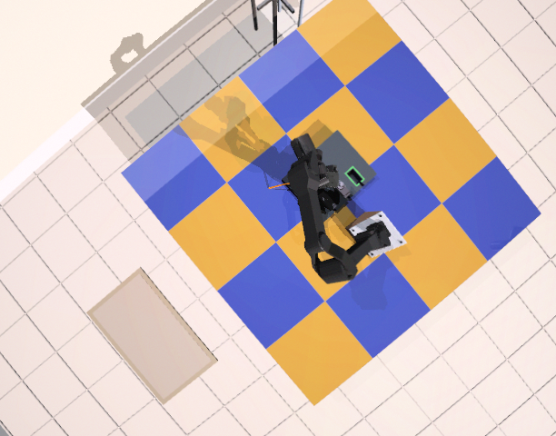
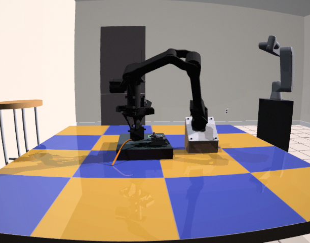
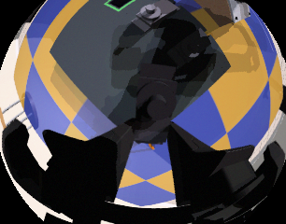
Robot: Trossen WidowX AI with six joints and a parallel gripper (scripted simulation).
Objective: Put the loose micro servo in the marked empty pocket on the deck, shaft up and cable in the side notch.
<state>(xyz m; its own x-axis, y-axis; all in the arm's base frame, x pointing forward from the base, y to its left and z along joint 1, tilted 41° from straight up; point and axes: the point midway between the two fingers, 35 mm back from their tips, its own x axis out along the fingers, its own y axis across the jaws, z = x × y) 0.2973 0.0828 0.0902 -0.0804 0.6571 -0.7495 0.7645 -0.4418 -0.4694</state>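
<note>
My gripper tip is now 10 cm to the left of the dark robot deck, 10 cm above it and 1 cm short of it.
</note>
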